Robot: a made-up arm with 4 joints.
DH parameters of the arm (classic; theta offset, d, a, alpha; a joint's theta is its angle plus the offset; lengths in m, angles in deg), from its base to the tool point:
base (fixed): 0 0.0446 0 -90
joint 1: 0 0.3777 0.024 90
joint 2: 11.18 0 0.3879 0
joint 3: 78.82 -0.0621 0.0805 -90
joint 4: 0 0.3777 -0.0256 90
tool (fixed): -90 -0.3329 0 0
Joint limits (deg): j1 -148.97..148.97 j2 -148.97..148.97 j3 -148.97..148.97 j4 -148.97..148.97
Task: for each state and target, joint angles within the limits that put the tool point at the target. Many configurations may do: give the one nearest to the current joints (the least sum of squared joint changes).
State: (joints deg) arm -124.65 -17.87 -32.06 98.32
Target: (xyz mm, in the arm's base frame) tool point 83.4 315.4 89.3
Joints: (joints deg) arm -139.87 -7.77 -15.15 81.17
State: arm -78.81 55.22 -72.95 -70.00
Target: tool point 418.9 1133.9 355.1
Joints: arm -63.95 29.46 -91.61 -62.21
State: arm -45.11 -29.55 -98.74 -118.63
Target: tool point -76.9 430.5 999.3
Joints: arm -93.02 -14.91 -110.15 -109.79
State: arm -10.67 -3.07 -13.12 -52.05
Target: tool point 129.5 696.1 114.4
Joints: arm -28.65 -41.60 21.18 -104.97
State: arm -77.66 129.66 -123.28 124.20
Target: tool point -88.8 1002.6 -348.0
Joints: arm -95.61 87.13 -148.97 120.05
